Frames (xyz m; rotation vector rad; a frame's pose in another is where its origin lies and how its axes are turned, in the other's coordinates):
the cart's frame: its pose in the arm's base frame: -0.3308 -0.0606 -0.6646 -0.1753 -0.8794 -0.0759
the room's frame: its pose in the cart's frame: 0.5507 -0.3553 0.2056 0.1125 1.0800 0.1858
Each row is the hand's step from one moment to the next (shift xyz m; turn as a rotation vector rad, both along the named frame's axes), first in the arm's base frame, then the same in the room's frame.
Working: the arm's base frame: its pose in the room's frame: 0.1837 0.3497 0.1383 0.0857 -0.2113 -0.0551

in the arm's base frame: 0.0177 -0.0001 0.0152 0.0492 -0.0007 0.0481
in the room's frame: 0.0141 -0.0024 0.0185 0.0378 -0.0076 0.0570
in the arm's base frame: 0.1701 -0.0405 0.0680 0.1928 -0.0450 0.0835
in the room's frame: 0.1498 -0.0565 0.0978 0.1685 -0.0636 0.1172
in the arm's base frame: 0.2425 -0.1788 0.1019 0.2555 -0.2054 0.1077
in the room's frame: 0.2070 -0.2014 0.1332 0.2173 -0.2291 0.1392
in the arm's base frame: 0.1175 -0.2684 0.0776 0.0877 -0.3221 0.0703
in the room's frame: 0.0861 -0.2806 0.0756 0.0561 -0.3316 0.0574
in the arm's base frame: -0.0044 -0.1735 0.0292 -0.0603 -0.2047 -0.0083
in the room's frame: -0.0184 -0.1746 0.0118 -0.0664 -0.1992 -0.0391
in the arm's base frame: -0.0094 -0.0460 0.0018 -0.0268 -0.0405 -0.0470
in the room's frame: -0.0117 -0.0453 -0.0044 -0.0181 -0.0349 -0.0550
